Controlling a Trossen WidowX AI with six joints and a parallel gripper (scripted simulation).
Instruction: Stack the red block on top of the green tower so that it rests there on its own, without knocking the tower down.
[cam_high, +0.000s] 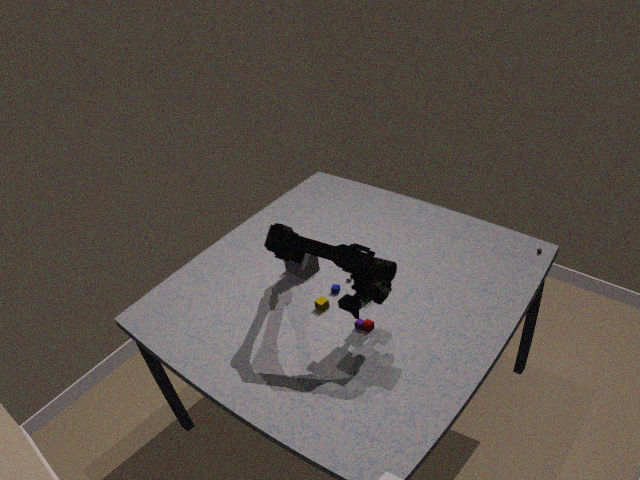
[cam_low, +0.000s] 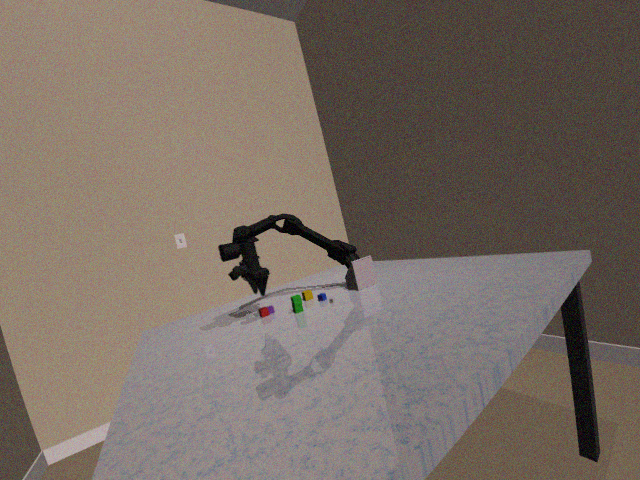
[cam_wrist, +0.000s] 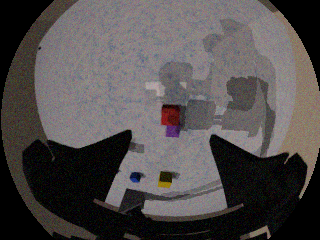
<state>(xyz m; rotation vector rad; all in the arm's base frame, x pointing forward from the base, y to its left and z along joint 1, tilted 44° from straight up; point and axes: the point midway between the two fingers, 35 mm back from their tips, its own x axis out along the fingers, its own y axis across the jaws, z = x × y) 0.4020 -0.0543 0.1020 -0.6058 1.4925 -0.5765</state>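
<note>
Now: the red block 70 mm below my gripper tip. Also, from my gripper tip: yellow block 200 mm behind, 70 mm below; then small blue block 210 mm behind, 90 mm to the left, 70 mm below; then purple block 70 mm below, 30 mm behind, 10 mm to the right.
</note>
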